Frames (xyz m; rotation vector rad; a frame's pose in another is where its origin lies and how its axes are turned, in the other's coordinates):
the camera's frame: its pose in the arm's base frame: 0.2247 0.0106 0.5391 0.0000 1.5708 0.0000
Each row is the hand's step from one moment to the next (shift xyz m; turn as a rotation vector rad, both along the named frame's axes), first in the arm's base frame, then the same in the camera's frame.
Working: the arm's base frame: its pose in the camera's frame: 0.5391 -0.0106 -0.2247 0.0000 -1.5708 0.0000

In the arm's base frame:
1: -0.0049 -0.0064 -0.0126 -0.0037 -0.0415 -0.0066
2: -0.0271 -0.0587 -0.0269 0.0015 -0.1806 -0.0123
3: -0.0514 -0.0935 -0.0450 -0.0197 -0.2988 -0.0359
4: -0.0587 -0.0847 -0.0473 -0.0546 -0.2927 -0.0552
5: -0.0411 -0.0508 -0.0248 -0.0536 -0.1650 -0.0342
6: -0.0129 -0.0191 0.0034 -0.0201 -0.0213 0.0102
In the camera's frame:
1: 0.0126 -0.0064 -0.0049 0.0066 -0.0415 -0.0037
2: 0.0269 -0.0587 -0.0271 0.0123 -0.1806 0.0015
3: 0.0450 -0.0935 -0.0514 0.0359 -0.2988 -0.0197
4: 0.0473 -0.0847 -0.0587 0.0552 -0.2927 -0.0546
5: 0.0248 -0.0508 -0.0411 0.0342 -0.1650 -0.0536
6: -0.0034 -0.0191 -0.0129 -0.0102 -0.0213 -0.0201

